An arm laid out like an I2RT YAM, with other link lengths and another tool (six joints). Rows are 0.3 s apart.
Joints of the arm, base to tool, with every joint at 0 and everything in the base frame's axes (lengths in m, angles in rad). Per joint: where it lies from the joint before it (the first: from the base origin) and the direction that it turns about. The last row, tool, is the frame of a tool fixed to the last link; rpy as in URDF.
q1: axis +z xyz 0 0 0.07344
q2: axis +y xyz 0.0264 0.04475 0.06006
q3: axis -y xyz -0.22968 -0.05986 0
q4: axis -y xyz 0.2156 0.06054 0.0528
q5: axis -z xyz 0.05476 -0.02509 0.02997
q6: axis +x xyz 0.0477 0 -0.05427
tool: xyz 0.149 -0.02 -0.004 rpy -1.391 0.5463 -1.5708
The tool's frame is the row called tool.
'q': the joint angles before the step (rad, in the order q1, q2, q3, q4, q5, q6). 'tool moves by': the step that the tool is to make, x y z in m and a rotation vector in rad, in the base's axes. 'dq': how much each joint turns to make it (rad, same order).
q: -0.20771, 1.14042, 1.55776, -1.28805, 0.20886, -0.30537
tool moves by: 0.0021, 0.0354, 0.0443, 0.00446, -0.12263, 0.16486
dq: 0.09190, -0.02988, 0.15491, -0.05815, -0.06792, -0.03664
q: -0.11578, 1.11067, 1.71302, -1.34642, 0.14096, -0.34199
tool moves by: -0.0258, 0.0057, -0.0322, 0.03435, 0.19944, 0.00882
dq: -0.00031, 0.03647, 0.00044, -0.16612, -0.01430, 0.00051
